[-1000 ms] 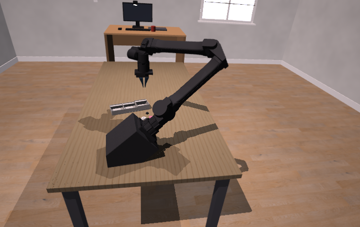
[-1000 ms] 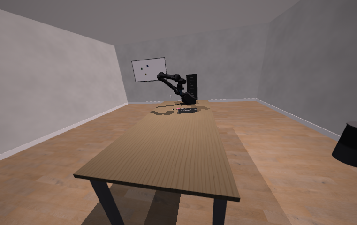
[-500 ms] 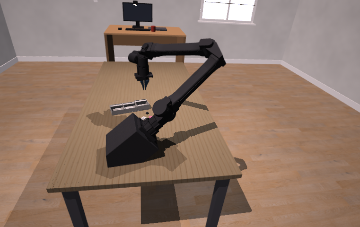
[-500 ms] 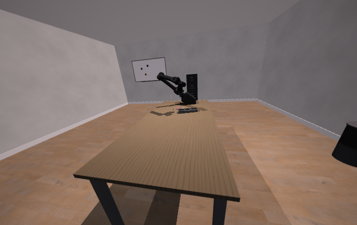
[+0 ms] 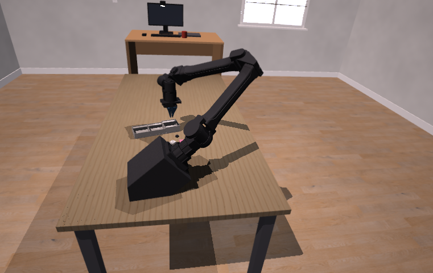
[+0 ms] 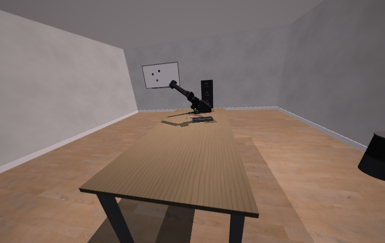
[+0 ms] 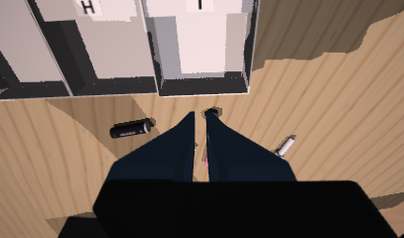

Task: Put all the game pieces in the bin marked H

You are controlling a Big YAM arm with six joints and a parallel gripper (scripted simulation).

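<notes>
The grey three-bin tray is 9 cm to the left of my hand, 8 cm below it and 1 cm ahead of it. The rest, counted from my hand: small dark object (10 cm below, 6 cm behind, 2 cm to the right); then black battery (9 cm below, 9 cm behind, 7 cm to the left); then white domino (13 cm behind, 9 cm below, 1 cm to the left).
</notes>
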